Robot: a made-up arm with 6 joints.
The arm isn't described. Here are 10 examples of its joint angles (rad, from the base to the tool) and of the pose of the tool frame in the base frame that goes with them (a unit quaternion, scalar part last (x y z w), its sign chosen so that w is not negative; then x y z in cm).
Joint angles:
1: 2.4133 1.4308 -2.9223 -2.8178 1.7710 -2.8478
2: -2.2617 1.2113 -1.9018 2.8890 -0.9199 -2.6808
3: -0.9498 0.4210 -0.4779 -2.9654 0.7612 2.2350
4: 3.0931 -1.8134 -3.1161 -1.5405 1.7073 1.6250
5: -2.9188 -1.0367 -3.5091 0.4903 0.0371 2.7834
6: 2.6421 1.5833 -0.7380 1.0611 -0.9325 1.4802
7: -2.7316 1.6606 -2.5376 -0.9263 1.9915 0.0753
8: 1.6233 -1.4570 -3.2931 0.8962 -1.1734 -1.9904
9: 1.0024 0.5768 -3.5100 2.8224 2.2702 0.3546
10: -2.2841 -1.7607 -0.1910 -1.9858 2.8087 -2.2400
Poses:
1: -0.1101 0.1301 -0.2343 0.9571 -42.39 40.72 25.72
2: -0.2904 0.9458 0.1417 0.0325 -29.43 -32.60 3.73
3: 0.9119 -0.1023 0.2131 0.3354 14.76 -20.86 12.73
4: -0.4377 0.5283 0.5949 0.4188 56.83 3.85 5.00
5: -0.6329 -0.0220 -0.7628 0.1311 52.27 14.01 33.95
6: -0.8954 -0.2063 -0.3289 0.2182 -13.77 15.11 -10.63
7: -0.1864 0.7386 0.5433 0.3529 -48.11 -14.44 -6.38
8: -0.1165 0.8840 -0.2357 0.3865 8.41 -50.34 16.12
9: 0.1271 -0.8507 0.2783 0.4276 5.57 13.17 65.24
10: -0.4834 0.6171 0.3005 0.5433 6.29 16.25 31.82
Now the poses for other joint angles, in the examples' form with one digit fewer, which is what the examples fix.
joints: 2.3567 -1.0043 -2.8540 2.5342 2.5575 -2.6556
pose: -0.757 -0.625 0.170 0.089 28.9 -34.7 47.3
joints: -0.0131 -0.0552 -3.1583 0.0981 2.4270 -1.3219
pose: 0.704 0.598 0.310 0.225 4.7 0.7 70.4
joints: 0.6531 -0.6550 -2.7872 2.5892 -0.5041 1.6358
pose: 0.140 0.036 0.768 0.624 -14.6 -15.8 70.7
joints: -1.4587 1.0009 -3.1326 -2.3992 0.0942 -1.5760
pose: 0.166 0.422 -0.818 0.353 8.7 -52.3 46.9
